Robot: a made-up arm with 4 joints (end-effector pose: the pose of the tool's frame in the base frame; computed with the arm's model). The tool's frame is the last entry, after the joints.
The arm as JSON. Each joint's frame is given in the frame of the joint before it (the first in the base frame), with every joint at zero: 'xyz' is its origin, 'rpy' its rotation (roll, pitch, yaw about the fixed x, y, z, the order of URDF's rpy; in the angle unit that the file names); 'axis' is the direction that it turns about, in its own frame. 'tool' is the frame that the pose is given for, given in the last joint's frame.
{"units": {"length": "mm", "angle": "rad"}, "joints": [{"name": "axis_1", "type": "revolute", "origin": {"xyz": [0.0, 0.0, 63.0], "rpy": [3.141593, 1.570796, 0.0]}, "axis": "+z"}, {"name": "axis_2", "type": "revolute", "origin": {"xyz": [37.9, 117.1, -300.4], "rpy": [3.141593, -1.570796, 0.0]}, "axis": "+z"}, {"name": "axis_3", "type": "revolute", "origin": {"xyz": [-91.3, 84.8, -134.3], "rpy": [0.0, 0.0, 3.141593]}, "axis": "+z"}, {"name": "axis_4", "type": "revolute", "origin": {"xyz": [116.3, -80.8, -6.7], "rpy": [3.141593, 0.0, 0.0]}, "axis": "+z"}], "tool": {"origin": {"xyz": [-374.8, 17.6, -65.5], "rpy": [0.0, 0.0, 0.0]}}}
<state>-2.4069 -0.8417 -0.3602 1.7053</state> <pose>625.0 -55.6 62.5 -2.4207 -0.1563 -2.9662</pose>
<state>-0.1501 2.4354 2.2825 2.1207</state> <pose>535.5 48.7 108.4 -0.1287 0.0775 -2.6022</pose>
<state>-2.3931 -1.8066 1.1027 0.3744</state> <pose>40.3 145.3 -123.3 2.7278 -0.6431 -0.9387</pose>
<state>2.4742 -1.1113 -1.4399 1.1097</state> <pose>457.4 -110.8 -72.2 2.5416 -0.3122 2.7196</pose>
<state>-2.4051 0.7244 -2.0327 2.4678</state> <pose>689.4 -193.6 187.7 -2.5109 0.4095 2.6424</pose>
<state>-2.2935 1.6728 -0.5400 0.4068</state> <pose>229.4 -11.3 18.9 2.4383 0.5212 0.5309</pose>
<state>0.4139 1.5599 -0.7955 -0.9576</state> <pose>599.9 141.7 41.8 0.0661 -0.4089 -1.7357</pose>
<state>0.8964 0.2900 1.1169 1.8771</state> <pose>168.7 -169.0 334.6 -0.8398 0.3617 0.3073</pose>
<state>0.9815 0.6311 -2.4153 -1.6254</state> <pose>-52.3 4.7 123.7 -0.9756 0.1318 0.0888</pose>
